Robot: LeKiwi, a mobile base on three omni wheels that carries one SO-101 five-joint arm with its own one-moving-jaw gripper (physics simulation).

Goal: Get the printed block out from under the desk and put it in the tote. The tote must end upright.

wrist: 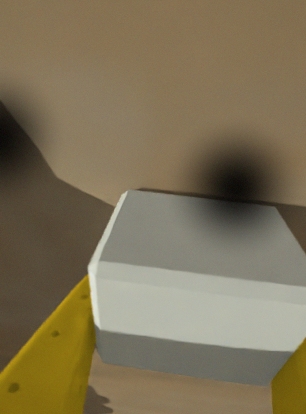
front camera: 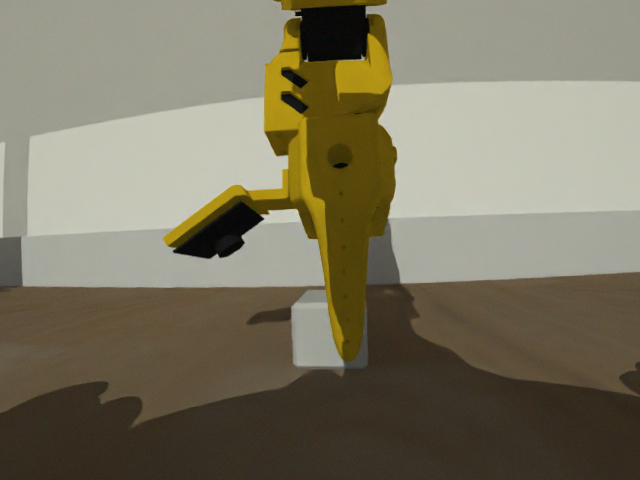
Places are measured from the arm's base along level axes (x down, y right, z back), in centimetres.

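Pixels of known places: end effector, tool point: (wrist: pixel 116 278) (front camera: pixel 348 348).
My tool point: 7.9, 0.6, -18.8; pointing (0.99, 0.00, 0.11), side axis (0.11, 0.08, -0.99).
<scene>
Behind a point stands the place of what it marks, as x, y, z.
The printed block (front camera: pixel 310 335) {7.3, -1.0, -19.0} (wrist: pixel 200 310), pale grey-white with bevelled edges, sits on the brown floor. In the front view the jaw hides part of its right side. My yellow gripper (front camera: pixel 349 355) (wrist: pixel 199 320) points down with its tips low at the block. In the wrist view one jaw presses on the block's left side and the other on its lower right side, so the gripper is shut on the block. The far jaw is hidden in the front view. The tote does not show in either view.
A pale wall (front camera: pixel 491 149) {-9.4, 23.9, -48.2} with a grey lower band (front camera: pixel 491 248) {4.6, 22.3, -47.0} stands behind the block and the arm. Dark shadows lie across the brown floor (front camera: pixel 180 335) {8.9, -9.8, -24.8} in front of the block and to its right.
</scene>
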